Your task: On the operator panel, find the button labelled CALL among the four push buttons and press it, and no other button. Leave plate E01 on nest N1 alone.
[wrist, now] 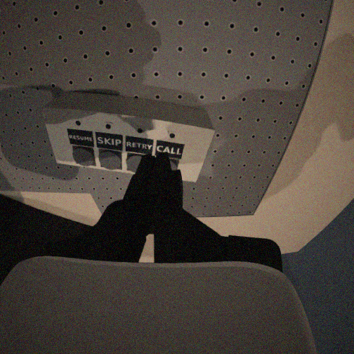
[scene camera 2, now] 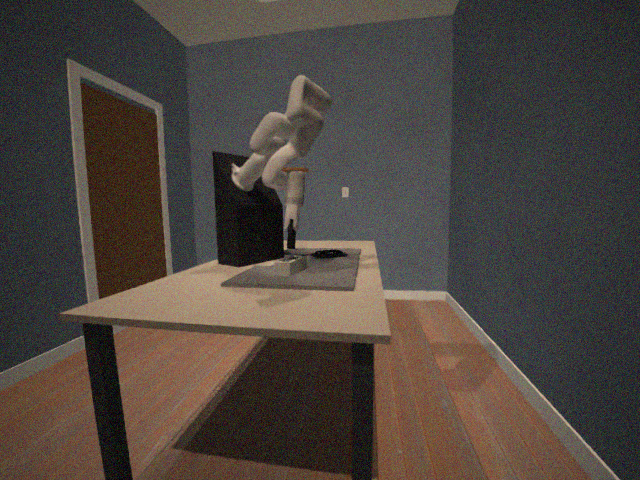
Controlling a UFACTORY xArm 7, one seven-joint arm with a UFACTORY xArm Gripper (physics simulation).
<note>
In view: my gripper (wrist: 160, 170) and an operator panel (wrist: 102, 121).
</note>
